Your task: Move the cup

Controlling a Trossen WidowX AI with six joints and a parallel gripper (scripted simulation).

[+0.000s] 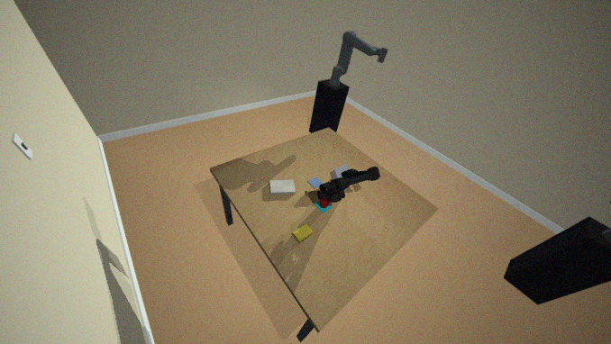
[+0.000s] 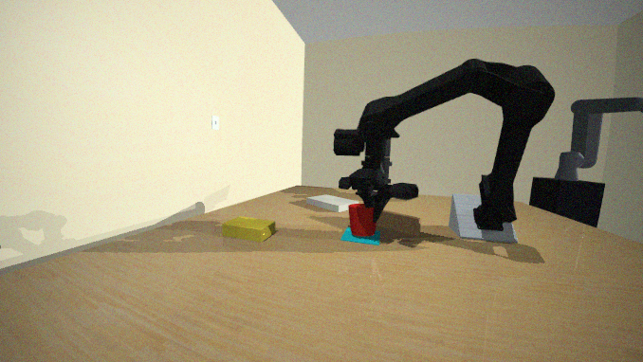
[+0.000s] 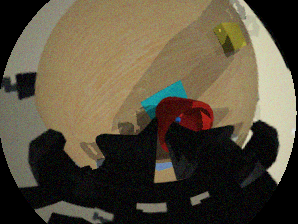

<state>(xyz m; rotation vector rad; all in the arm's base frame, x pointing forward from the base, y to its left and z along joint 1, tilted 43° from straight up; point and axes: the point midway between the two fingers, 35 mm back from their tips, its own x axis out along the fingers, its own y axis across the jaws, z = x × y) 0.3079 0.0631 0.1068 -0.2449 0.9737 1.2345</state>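
Right now my gripper tip is 30 mm short of the red cup and 20 mm to the left of it. Round my gripper tip: pale blue pad (80 mm behind, 220 mm to the right, 50 mm below); then brown block (30 mm behind, 120 mm to the right, 30 mm below); then cyan pad (30 mm ahead, 20 mm to the right, 50 mm below).
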